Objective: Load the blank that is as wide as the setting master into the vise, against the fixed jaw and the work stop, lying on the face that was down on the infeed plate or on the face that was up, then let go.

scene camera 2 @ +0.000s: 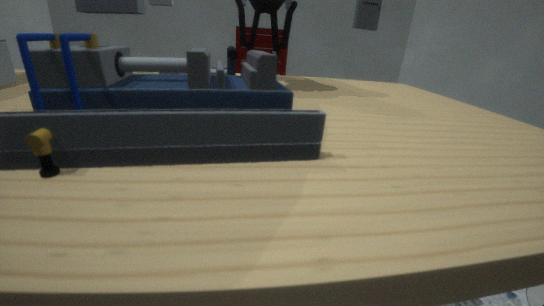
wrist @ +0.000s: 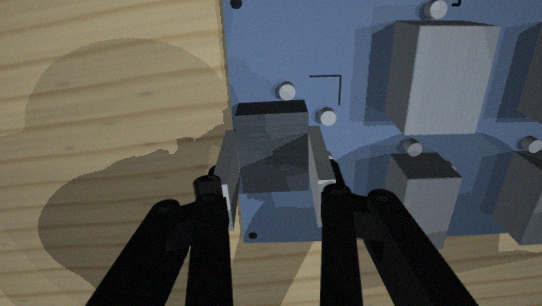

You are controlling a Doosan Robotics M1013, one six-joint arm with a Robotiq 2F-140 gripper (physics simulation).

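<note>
In the wrist view, my gripper is shut on a dark grey block, with one pad against each side. The block is over the left part of the blue plate, near two round pins; I cannot tell whether it touches the plate. In scene camera 2, the gripper shows at the top, behind the vise, and the block is not visible. The vise has a blue base, a grey jaw at the end of a rod, and a stepped grey jaw on the right. A thin upright plate stands between them.
A large light block and two smaller blocks stand right of the gripper on the plate. Round pins rise near the held block. A long grey rail and blue handles are at the vise.
</note>
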